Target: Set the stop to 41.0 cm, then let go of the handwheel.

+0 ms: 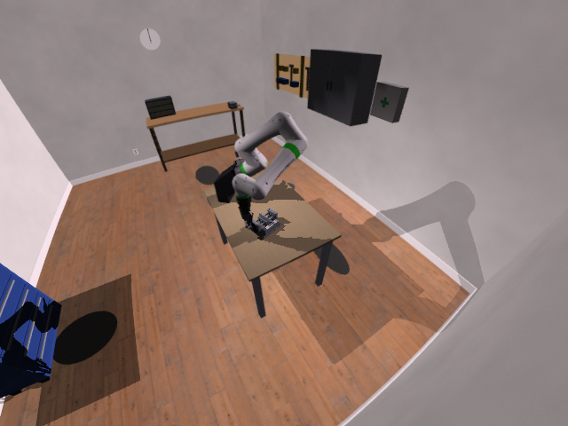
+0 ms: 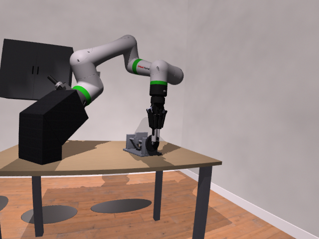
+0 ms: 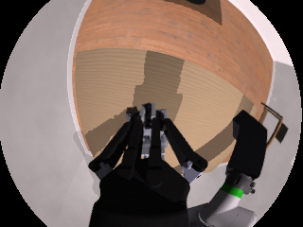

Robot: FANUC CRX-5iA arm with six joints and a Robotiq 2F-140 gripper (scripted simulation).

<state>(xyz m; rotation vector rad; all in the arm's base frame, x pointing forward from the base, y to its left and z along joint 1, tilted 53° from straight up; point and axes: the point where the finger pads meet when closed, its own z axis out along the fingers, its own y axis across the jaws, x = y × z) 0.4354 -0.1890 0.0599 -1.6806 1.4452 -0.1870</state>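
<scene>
My gripper is now 40 mm past the grey stop, 140 mm to the right of it and 30 mm above it. Round my hand: black handwheel: 20 mm to the left, 20 mm below.
</scene>
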